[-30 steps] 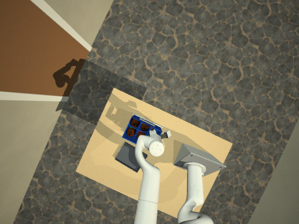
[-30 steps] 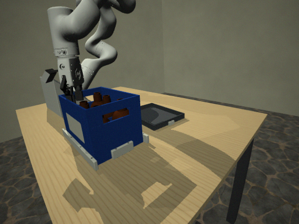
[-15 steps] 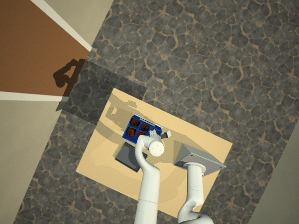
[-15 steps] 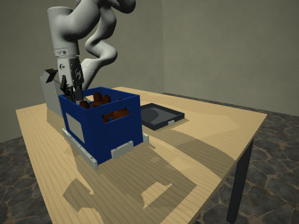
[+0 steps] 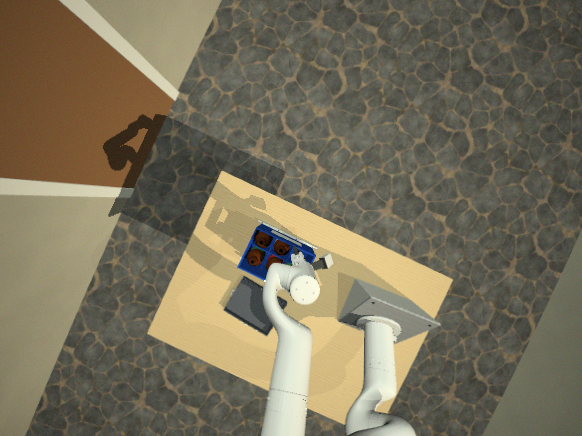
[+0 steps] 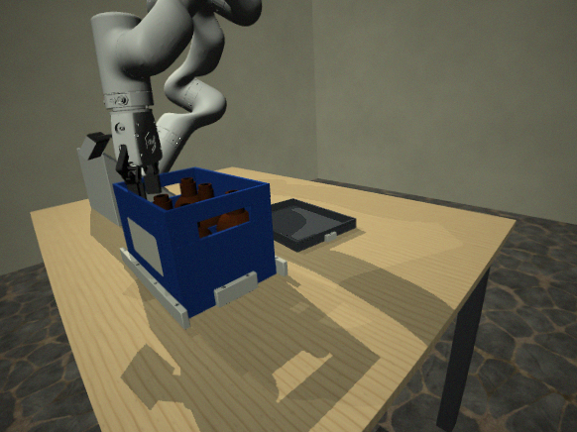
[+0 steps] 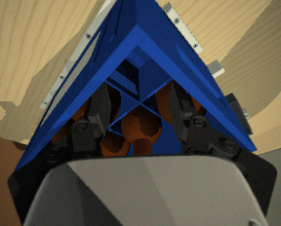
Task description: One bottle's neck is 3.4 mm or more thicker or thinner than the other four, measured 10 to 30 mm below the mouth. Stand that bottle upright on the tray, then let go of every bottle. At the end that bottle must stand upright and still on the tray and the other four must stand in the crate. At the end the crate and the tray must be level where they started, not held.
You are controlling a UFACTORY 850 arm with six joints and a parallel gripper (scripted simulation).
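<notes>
Right now the brown bottle is 2 cm ahead of my hand, 9 cm to the left of it and 7 cm below it. From my hand the other things lie so: blue crate (9 cm ahead, 3 cm to the left, 7 cm below); then dark tray (13 cm ahead, 31 cm to the left, 15 cm below).
</notes>
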